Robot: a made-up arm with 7 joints.
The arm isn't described. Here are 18 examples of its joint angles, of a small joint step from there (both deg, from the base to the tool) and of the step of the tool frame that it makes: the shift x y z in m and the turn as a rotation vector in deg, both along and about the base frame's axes.
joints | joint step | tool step
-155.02 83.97 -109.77 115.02 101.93 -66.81 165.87 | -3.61 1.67 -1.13 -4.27 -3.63 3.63 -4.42 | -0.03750 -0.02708 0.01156 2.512 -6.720 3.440
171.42 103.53 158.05 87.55 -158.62 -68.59 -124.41 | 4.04 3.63 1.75 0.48 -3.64 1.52 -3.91 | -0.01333 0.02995 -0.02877 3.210 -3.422 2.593
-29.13 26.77 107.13 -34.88 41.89 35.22 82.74 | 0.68 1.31 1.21 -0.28 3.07 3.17 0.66 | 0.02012 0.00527 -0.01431 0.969 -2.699 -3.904
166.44 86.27 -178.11 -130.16 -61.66 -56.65 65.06 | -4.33 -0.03 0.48 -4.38 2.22 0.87 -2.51 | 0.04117 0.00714 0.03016 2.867 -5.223 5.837
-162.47 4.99 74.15 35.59 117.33 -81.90 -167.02 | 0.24 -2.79 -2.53 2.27 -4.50 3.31 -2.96 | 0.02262 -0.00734 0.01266 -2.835 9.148 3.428
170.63 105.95 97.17 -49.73 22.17 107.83 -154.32 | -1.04 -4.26 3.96 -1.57 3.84 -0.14 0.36 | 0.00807 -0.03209 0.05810 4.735 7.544 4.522
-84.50 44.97 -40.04 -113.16 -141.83 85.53 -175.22 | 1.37 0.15 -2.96 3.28 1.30 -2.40 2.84 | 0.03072 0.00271 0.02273 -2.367 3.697 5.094
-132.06 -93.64 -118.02 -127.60 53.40 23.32 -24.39 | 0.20 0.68 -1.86 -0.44 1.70 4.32 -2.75 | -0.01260 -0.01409 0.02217 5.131 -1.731 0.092
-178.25 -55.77 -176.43 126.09 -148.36 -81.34 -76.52 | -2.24 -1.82 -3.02 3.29 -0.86 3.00 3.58 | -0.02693 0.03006 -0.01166 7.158 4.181 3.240
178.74 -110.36 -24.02 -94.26 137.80 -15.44 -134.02 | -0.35 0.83 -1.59 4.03 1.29 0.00 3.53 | 0.05222 0.01929 -0.00337 2.126 -5.848 2.667
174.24 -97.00 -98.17 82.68 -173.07 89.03 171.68 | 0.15 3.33 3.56 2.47 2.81 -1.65 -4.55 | -0.01046 -0.01904 0.06235 -0.039 0.282 -4.551
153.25 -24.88 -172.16 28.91 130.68 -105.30 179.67 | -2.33 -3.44 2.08 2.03 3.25 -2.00 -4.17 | 0.03083 0.02356 -0.06105 -7.327 7.291 -3.435
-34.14 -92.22 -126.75 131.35 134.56 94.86 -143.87 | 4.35 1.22 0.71 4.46 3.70 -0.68 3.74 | 0.04005 0.03716 0.01297 3.496 -5.448 -8.021
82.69 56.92 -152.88 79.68 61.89 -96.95 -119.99 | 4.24 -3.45 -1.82 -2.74 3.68 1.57 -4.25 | -0.04475 0.02806 0.02857 -6.561 -3.469 -5.834
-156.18 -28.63 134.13 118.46 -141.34 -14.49 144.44 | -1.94 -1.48 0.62 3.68 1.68 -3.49 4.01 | -0.04236 0.00273 -0.03832 -5.695 5.154 7.167
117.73 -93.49 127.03 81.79 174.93 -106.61 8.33 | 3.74 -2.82 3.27 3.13 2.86 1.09 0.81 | 0.03266 -0.04058 -0.04076 -2.976 -1.281 -0.263
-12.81 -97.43 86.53 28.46 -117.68 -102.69 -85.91 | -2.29 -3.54 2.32 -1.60 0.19 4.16 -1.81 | 0.01938 -0.01970 -0.06788 2.432 -0.391 -2.622
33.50 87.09 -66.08 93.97 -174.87 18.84 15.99 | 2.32 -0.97 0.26 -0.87 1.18 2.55 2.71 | 0.02005 -0.04429 0.01036 -3.811 -4.453 -4.021
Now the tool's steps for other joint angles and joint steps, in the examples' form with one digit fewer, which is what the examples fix.
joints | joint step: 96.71 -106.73 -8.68 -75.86 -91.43 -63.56 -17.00 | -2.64 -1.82 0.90 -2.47 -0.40 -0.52 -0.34
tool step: -0.0202 -0.0537 -0.0153 -4.62 0.18 2.70
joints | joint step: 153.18 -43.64 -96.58 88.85 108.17 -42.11 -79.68 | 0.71 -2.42 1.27 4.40 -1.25 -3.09 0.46
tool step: -0.0296 -0.0135 -0.0449 3.47 3.93 -3.06
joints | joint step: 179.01 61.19 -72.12 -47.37 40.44 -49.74 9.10 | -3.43 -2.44 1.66 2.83 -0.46 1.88 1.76
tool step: -0.0192 -0.0582 0.0450 1.79 -0.51 5.38
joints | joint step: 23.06 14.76 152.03 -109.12 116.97 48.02 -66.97 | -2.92 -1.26 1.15 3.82 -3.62 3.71 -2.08
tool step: 0.0086 0.0264 0.0479 4.96 -1.34 1.58
